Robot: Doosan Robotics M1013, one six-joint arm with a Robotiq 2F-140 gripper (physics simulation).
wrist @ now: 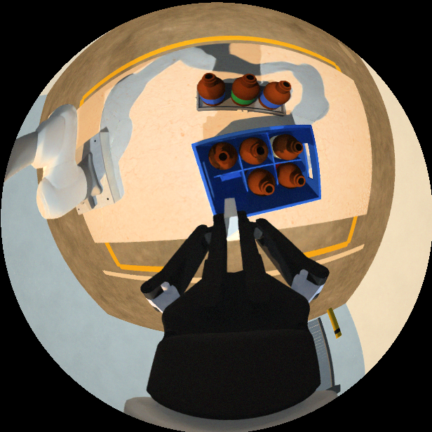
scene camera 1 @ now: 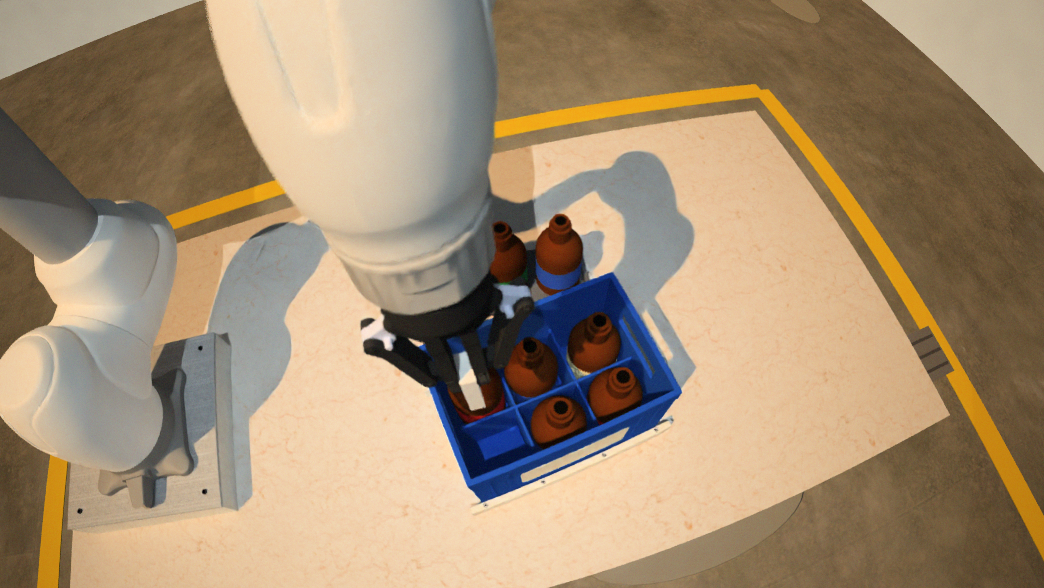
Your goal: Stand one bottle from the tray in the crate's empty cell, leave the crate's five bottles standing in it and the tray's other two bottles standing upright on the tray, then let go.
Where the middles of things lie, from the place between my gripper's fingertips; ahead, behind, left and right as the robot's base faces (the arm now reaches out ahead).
Right now the pale strip [scene camera 1: 635,441] is 90 mm ahead of my hand, 70 mm to the right of it and 250 mm below it. Also, from my hand: green-banded bottle [scene camera 1: 510,261] 110 mm ahead, 260 mm to the left, 180 mm below.
